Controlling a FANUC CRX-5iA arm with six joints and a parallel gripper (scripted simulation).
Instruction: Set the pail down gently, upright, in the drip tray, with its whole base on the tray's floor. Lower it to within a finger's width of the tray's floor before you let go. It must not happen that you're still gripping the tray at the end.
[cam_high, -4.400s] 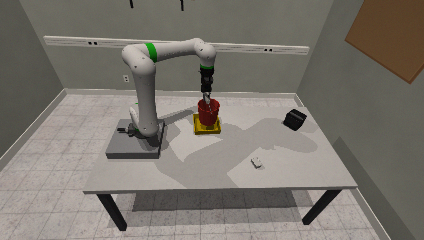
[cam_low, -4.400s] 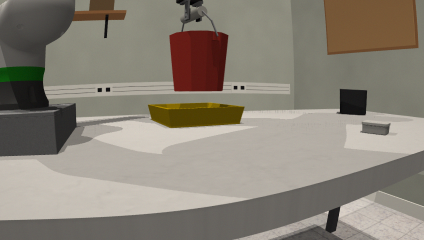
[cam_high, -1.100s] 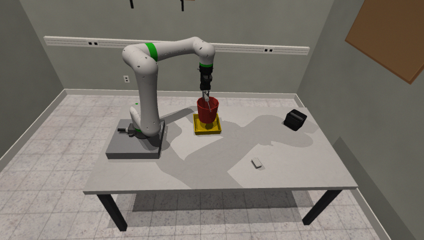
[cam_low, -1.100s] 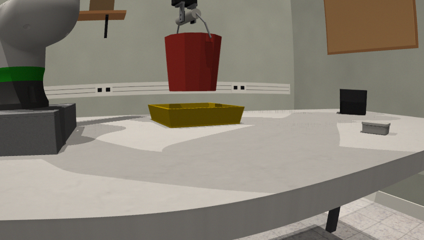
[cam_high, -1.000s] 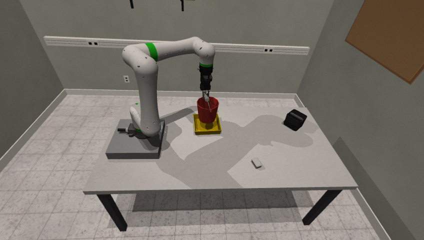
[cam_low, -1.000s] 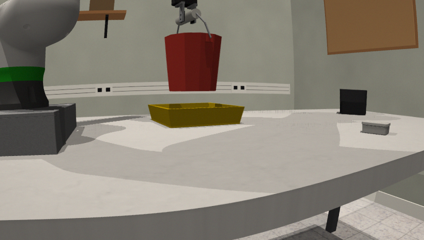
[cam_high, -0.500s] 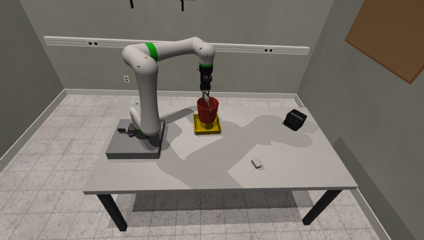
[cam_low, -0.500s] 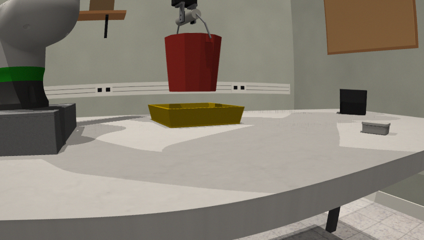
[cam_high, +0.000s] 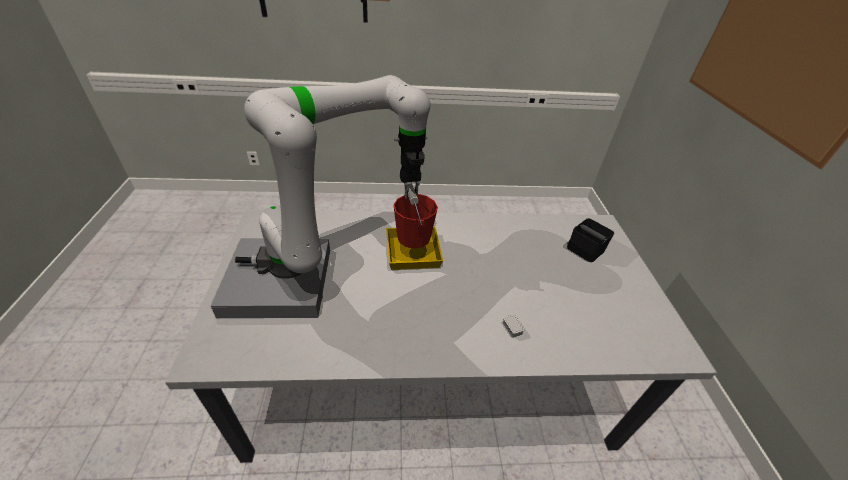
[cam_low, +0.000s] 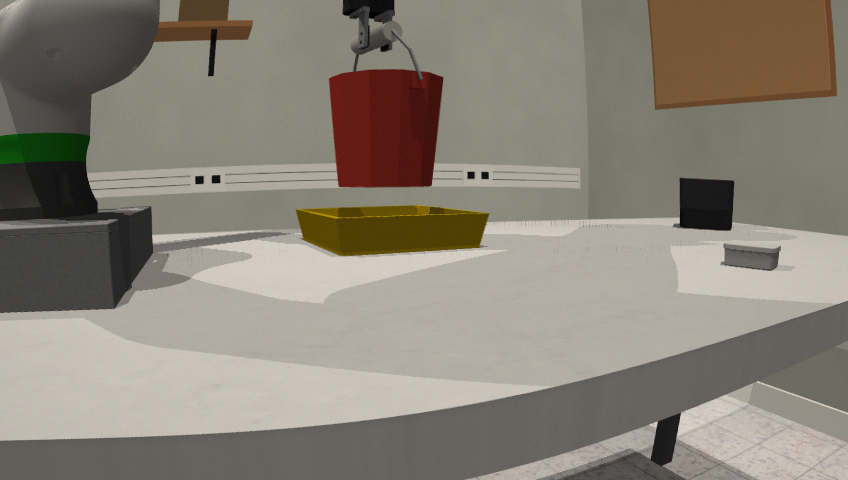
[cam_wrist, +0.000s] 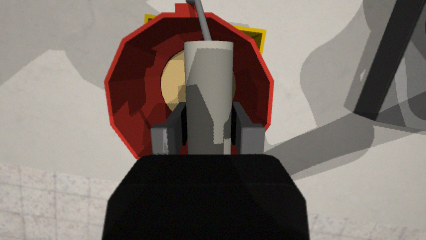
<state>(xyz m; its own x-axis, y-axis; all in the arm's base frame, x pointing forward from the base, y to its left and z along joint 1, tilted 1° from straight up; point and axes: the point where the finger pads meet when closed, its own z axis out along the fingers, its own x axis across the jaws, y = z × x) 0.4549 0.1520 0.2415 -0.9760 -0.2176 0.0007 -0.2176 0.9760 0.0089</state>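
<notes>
The red pail is 90 mm below my hand and 10 mm ahead of it. The rest, counted from my hand: yellow drip tray 290 mm below, 20 mm ahead; pail handle 30 mm below, 10 mm ahead; small grey box 380 mm to the right, 380 mm ahead, 290 mm below.
</notes>
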